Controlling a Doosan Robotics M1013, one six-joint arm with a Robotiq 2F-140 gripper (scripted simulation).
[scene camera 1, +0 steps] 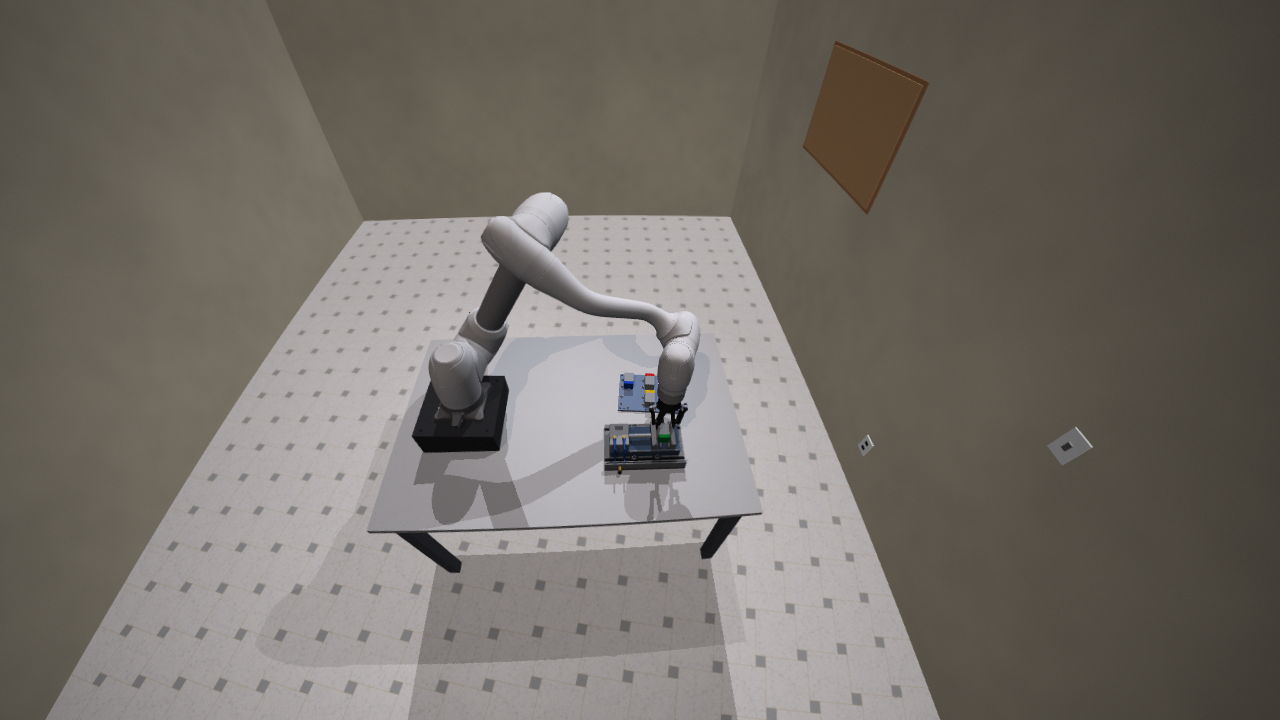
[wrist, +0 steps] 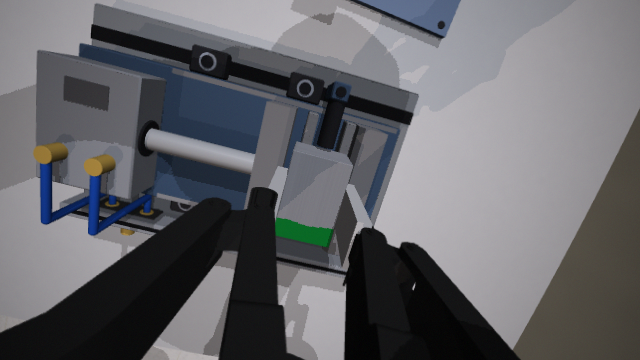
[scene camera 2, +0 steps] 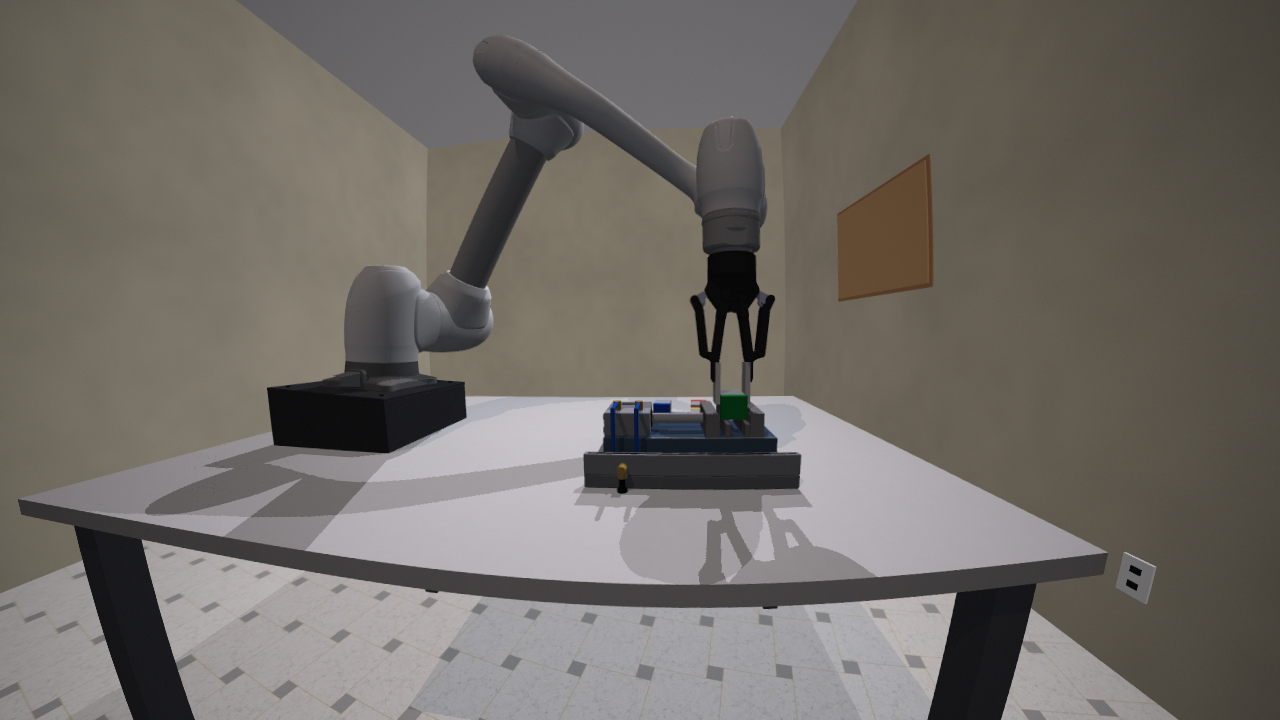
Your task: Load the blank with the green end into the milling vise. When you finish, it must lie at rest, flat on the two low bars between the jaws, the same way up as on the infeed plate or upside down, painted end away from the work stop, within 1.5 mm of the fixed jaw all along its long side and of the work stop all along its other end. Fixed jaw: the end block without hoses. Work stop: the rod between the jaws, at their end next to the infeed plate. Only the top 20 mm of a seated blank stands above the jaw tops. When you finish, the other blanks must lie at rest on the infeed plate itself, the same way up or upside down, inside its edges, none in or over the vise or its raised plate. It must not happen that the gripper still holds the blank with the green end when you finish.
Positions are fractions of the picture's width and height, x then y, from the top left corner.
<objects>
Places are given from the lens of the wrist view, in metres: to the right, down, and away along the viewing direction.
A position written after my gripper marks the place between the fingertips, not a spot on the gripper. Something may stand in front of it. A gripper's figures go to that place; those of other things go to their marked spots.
my gripper (wrist: 0.49, 0.54): -0.01, 0.01, 0.20
hose block (wrist: 0.21, 0.27): -0.12, -0.06, 0.19
moving jaw (wrist: 0.44, 0.34): -0.03, -0.04, 0.20
silver piston rod (wrist: 0.24, 0.39): -0.12, -0.03, 0.21
black work stop rod (wrist: 0.52, 0.32): 0.01, -0.04, 0.20
The marked spots on the moving jaw and the silver piston rod are 0.09 m apart.
</objects>
